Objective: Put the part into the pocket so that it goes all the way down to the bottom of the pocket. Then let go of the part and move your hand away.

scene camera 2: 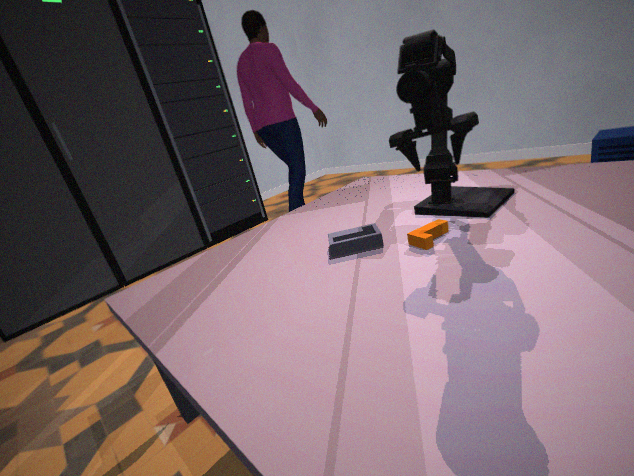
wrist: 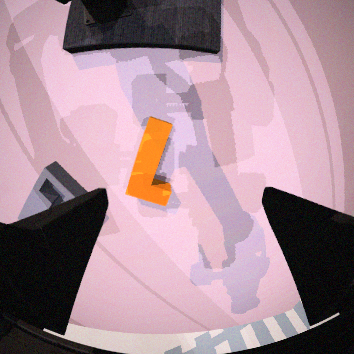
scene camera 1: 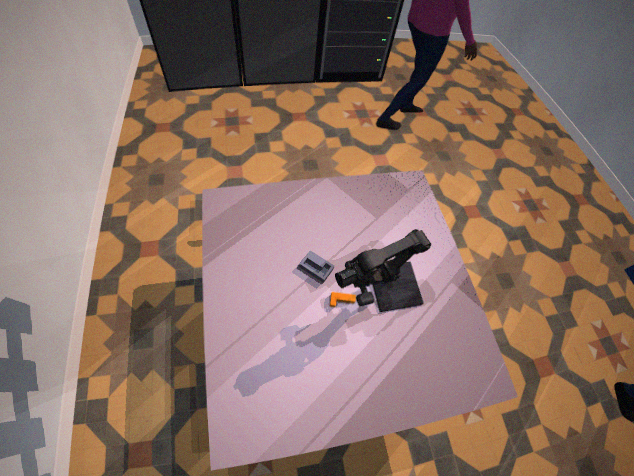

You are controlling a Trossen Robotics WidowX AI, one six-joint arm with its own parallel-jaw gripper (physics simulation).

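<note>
The orange L-shaped part lies flat on the table, apart from the pocket block. The grey block has a dark L-shaped pocket open at its top, and the pocket is empty. In the wrist view the block is at the left edge, partly hidden by a finger. My gripper is open and empty, with its fingers pointing down. It hangs high above the table. In the wrist view the part shows between and beyond the fingertips, nearer the left one.
The arm's black base plate stands on the pink table, close to the part. Shadows of the arm fall across the table. A person and dark server cabinets are beyond the table.
</note>
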